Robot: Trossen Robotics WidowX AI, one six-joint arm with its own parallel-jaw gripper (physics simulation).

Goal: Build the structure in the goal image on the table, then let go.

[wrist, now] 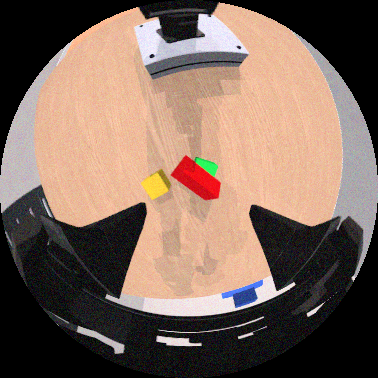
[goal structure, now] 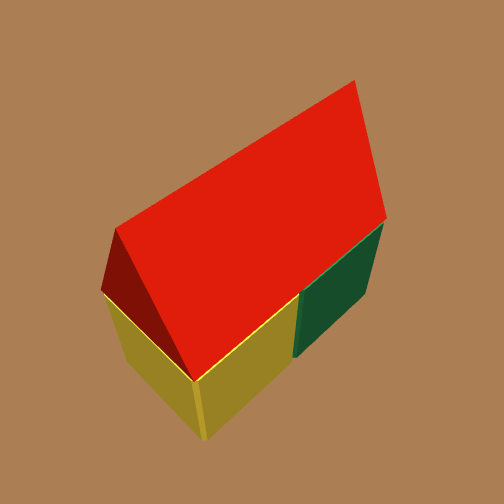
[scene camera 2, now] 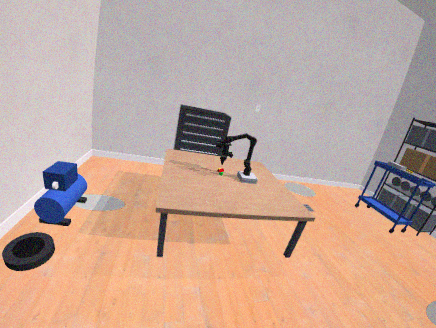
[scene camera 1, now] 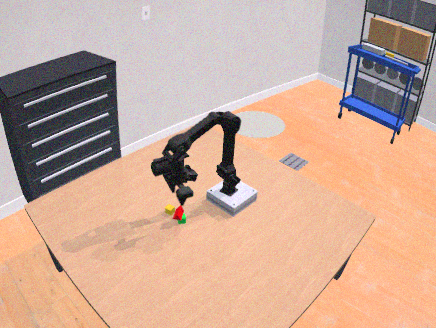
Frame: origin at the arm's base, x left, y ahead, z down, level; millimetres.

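Seen in the pictures: gripper, between the fingertips: (wrist: 200, 209) (scene camera 2: 222, 163) (scene camera 1: 177, 199); arm's base, origin of its link: (wrist: 179, 31) (scene camera 2: 246, 174) (scene camera 1: 228, 190).
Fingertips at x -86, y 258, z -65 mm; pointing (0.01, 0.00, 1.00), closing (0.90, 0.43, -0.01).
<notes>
Pixels of each thing's top centre, then the offset from my fingertips to it. Level surfaces: height alone.
- red oblong block, centre of its top: (wrist: 195, 187) (scene camera 1: 177, 209) (scene camera 2: 220, 168) dx -1, dy +2, dz +58 mm
- green block, centre of its top: (wrist: 203, 172) (scene camera 1: 181, 215) (scene camera 2: 221, 171) dx +16, dy -3, dz +87 mm
- yellow cube, centre of its top: (wrist: 153, 186) (scene camera 1: 169, 207) dx -61, dy -13, dz +87 mm
- wooden table, height of its surface: dz +120 mm
A red oblong block (scene camera 1: 178, 213) (scene camera 2: 221, 170) (wrist: 196, 179) lies diagonally in the wrist view and partly covers a green block (scene camera 1: 182, 219) (scene camera 2: 221, 174) (wrist: 207, 166). The red block looks raised against or over the green one; how they touch is hidden. A yellow cube (scene camera 1: 170, 209) (wrist: 156, 185) sits on the table apart from them, to the left of the red block in the wrist view. My gripper (scene camera 1: 178, 198) (scene camera 2: 222, 162) (wrist: 200, 209) is open and empty, with its fingers above the table near the blocks. In the wrist view the blocks lie beyond the fingertips.
The arm's pale base (scene camera 1: 231, 196) (scene camera 2: 247, 178) (wrist: 195, 60) stands on the wooden table (scene camera 1: 210, 280) (scene camera 2: 210, 195) (wrist: 285, 125), near the blocks. Away from the table are a dark drawer cabinet (scene camera 1: 65, 120), a blue cart (scene camera 1: 372, 114) and a blue compressor (scene camera 2: 61, 200).
</notes>
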